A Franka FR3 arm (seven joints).
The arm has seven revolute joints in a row. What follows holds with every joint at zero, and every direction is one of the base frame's. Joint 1 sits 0.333 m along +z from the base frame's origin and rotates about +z. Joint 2 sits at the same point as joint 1 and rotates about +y. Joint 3 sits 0.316 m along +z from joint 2 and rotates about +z. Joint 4 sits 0.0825 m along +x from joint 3 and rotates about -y. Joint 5 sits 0.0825 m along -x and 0.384 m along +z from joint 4 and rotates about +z. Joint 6 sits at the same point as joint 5 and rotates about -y. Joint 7 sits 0.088 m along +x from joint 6 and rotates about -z. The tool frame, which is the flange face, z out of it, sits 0.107 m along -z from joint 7; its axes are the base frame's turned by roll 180, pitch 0 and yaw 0 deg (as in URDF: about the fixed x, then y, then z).
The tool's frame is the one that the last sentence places.
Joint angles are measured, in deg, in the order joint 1, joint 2, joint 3, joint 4, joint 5, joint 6, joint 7. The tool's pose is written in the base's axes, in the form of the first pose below.
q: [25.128, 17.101, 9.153, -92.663, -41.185, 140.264, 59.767]
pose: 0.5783 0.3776 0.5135; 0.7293 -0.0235 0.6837; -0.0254 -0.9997 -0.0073; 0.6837 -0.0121 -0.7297
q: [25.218, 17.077, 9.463, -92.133, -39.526, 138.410, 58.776]
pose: 0.5772 0.3786 0.5153; 0.7465 -0.0328 0.6646; -0.0304 -0.9994 -0.0153; 0.6647 -0.0088 -0.7471
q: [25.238, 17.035, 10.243, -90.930, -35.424, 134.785, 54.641]
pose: 0.5743 0.3809 0.5201; 0.7856 -0.0217 0.6184; -0.0123 -0.9997 -0.0194; 0.6186 0.0076 -0.7856
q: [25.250, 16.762, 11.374, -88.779, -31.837, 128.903, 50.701]
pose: 0.5689 0.3833 0.5317; 0.8257 -0.0152 0.5639; 0.0082 -0.9992 -0.0390; 0.5640 0.0369 -0.8249
